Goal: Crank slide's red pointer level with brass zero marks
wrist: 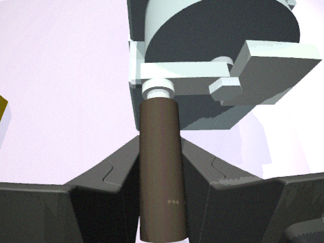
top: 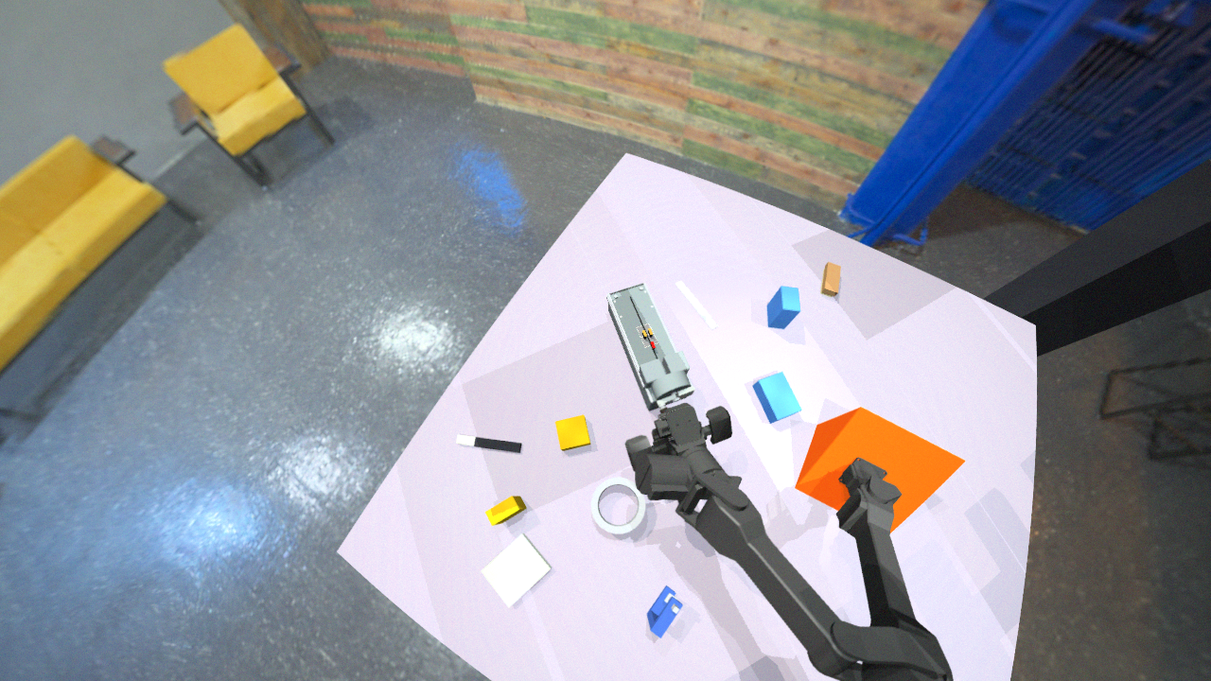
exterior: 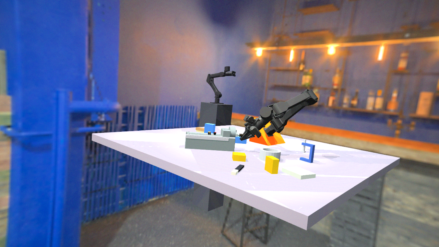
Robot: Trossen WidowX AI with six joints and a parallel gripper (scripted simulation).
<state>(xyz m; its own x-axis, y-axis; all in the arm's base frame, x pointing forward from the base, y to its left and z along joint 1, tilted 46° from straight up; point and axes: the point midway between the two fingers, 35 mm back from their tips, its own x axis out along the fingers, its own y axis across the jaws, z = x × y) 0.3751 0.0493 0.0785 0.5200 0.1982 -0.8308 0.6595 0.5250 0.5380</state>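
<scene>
My gripper tip is 11 cm to the left of the red pointer, 8 cm short of it and 2 cm below it. The rest, counted from my gripper tip: brown crank handle 3 cm above, 1 cm to the left, 1 cm behind; metal strip 30 cm to the right, 6 cm below, 5 cm ahead; blue clamp 31 cm to the left, 16 cm behind, 1 cm below.
</scene>
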